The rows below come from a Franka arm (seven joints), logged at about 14 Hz.
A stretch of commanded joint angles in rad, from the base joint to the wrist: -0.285, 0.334, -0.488, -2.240, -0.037, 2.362, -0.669; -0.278, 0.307, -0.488, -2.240, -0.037, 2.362, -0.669; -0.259, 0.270, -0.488, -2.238, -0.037, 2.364, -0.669; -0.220, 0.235, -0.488, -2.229, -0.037, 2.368, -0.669; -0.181, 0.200, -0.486, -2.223, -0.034, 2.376, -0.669; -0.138, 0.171, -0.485, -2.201, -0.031, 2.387, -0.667; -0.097, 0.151, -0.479, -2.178, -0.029, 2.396, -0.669; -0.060, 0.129, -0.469, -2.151, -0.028, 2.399, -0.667; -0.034, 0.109, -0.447, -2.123, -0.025, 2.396, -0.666; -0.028, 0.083, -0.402, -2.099, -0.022, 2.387, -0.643; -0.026, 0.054, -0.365, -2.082, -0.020, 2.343, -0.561
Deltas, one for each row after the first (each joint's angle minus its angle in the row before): 0.007, -0.027, 0.000, 0.000, 0.000, 0.000, 0.000; 0.019, -0.037, 0.000, 0.002, 0.000, 0.002, 0.000; 0.039, -0.035, 0.000, 0.009, 0.000, 0.004, 0.000; 0.039, -0.035, 0.002, 0.006, 0.003, 0.008, 0.000; 0.043, -0.029, 0.001, 0.022, 0.003, 0.011, 0.002; 0.041, -0.020, 0.006, 0.023, 0.002, 0.009, -0.002; 0.037, -0.022, 0.010, 0.027, 0.001, 0.003, 0.002; 0.026, -0.020, 0.022, 0.028, 0.003, -0.003, 0.001; 0.006, -0.026, 0.045, 0.024, 0.003, -0.009, 0.023; 0.002, -0.029, 0.037, 0.017, 0.002, -0.044, 0.082
